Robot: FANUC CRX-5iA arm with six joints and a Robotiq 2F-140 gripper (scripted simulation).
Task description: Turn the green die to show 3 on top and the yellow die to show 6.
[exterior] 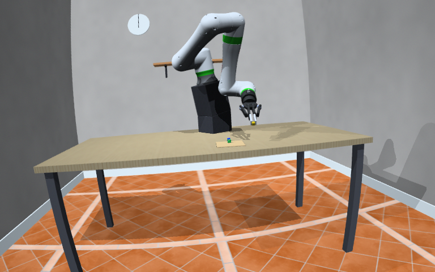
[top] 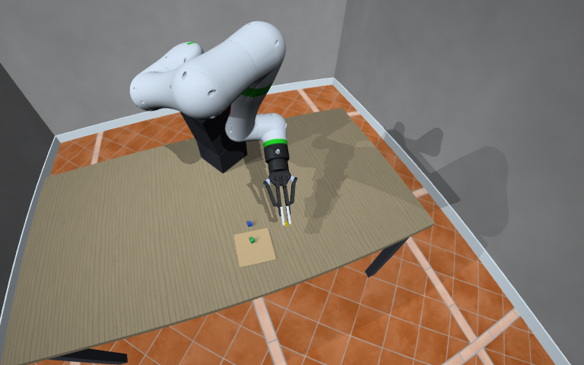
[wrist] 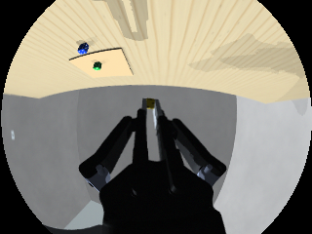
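My gripper is now 13 cm to the left of the green die, 10 cm above it and 1 cm short of it. From my hand the other things lie so: tan mat: 13 cm to the right, 11 cm below, 4 cm ahead; blue die: 13 cm to the right, 11 cm below, 6 cm behind; yellow die: 2 cm below, 2 cm ahead.
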